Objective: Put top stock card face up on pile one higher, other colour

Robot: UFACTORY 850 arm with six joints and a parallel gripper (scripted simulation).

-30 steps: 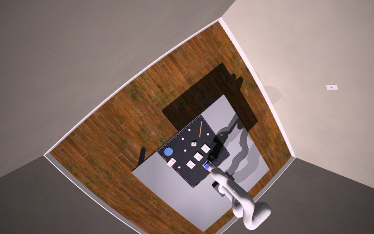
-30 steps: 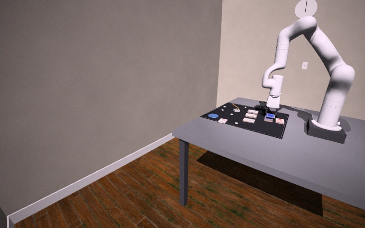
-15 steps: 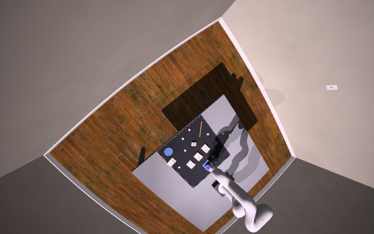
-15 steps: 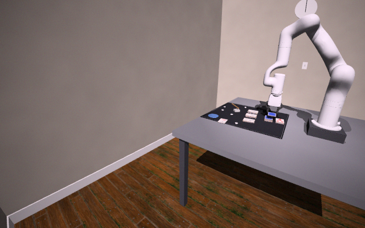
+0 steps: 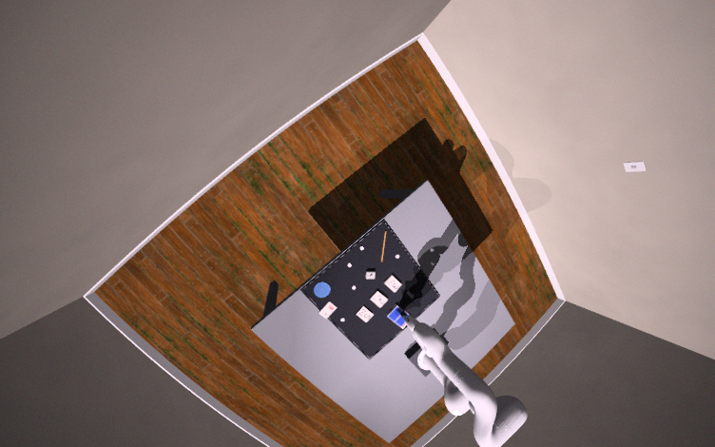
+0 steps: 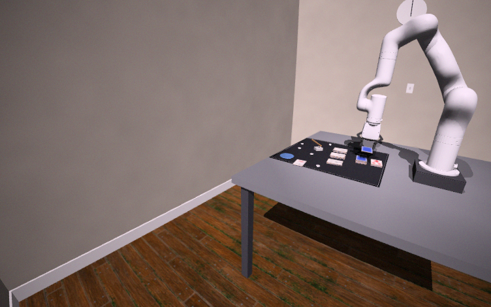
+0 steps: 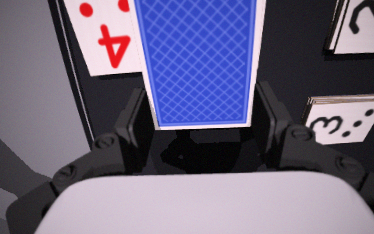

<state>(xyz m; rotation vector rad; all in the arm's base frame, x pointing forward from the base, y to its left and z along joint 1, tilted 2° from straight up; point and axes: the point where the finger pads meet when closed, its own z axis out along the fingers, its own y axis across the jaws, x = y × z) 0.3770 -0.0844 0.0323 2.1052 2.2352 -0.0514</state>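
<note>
My hand is 7 cm past the red 4, 3 cm to the right of it and 8 cm above it. The rest, counted from my hand: black card cloth (20 cm ahead, 3 cm to the left, 11 cm below); red 4 card (3 cm to the left, 2 cm below); black 2 (17 cm ahead, 4 cm to the left, 8 cm below).
</note>
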